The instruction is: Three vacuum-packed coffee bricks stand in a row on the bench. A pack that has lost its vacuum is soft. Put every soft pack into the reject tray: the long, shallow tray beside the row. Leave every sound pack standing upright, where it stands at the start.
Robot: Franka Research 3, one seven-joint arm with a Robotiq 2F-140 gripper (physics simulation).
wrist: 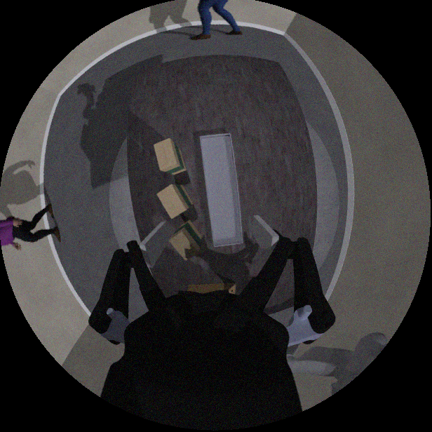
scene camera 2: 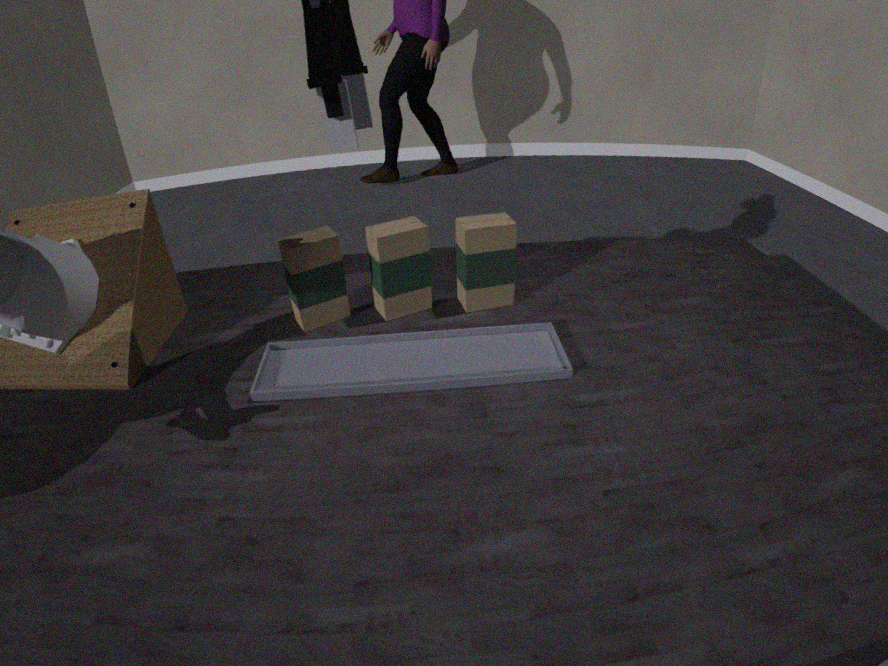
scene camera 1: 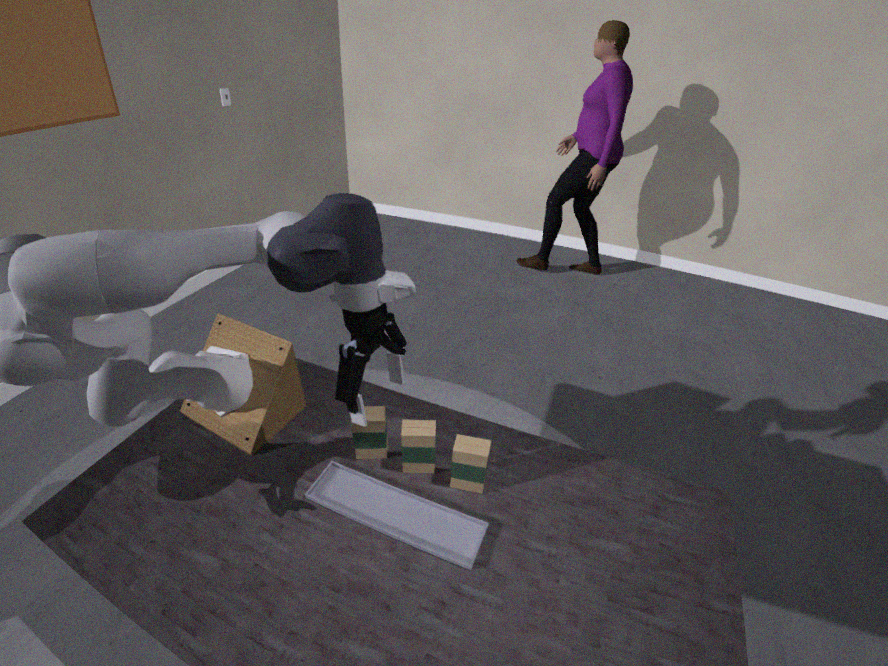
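Three tan coffee packs with green bands stand upright in a row, apart from each other: the left pack (scene camera 1: 370,443) (scene camera 2: 315,283) (wrist: 182,243), the middle pack (scene camera 1: 418,453) (scene camera 2: 401,272) (wrist: 174,201) and the right pack (scene camera 1: 470,469) (scene camera 2: 486,268) (wrist: 168,156). Their shapes look alike; which are soft cannot be told. The long, shallow grey reject tray (scene camera 1: 398,512) (scene camera 2: 416,362) (wrist: 220,190) lies empty beside the row. My gripper (scene camera 1: 377,390) (scene camera 2: 349,118) (wrist: 209,228) is open and empty, high above the bench near the left pack. One fingertip covers part of that pack in scene camera 1.
A wooden wedge block (scene camera 1: 286,401) (scene camera 2: 161,308) (wrist: 210,288) stands left of the row, beside part of the arm. The dark bench (scene camera 1: 344,595) (scene camera 2: 444,537) (wrist: 250,100) bears the packs and tray. A person in purple (scene camera 1: 606,114) (scene camera 2: 419,17) stands beyond it near the wall.
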